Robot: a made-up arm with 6 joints. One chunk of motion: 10 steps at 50 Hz.
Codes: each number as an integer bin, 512 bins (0 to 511) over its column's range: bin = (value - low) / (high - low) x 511, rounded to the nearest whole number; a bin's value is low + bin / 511 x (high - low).
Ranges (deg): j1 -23..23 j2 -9..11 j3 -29..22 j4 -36..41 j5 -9..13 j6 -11..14
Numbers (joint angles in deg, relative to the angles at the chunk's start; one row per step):
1: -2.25 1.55 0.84 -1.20 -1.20 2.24
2: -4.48 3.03 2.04 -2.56 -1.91 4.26
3: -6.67 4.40 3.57 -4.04 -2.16 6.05
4: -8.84 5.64 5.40 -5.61 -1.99 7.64
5: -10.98 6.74 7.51 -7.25 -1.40 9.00
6: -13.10 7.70 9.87 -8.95 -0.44 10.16
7: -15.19 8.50 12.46 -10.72 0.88 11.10
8: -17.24 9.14 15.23 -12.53 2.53 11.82
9: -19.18 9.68 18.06 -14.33 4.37 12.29
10: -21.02 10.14 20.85 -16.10 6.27 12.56
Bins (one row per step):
1: 231 270 299 231 181 271
2: 206 307 311 222 165 312
3: 181 342 326 212 159 349
4: 157 374 345 202 163 381
5: 134 402 366 191 177 409
6: 110 427 389 180 199 433
7: 87 447 415 168 229 452
8: 64 463 443 156 268 466
9: 42 477 472 144 311 476
10: 22 489 499 132 355 482

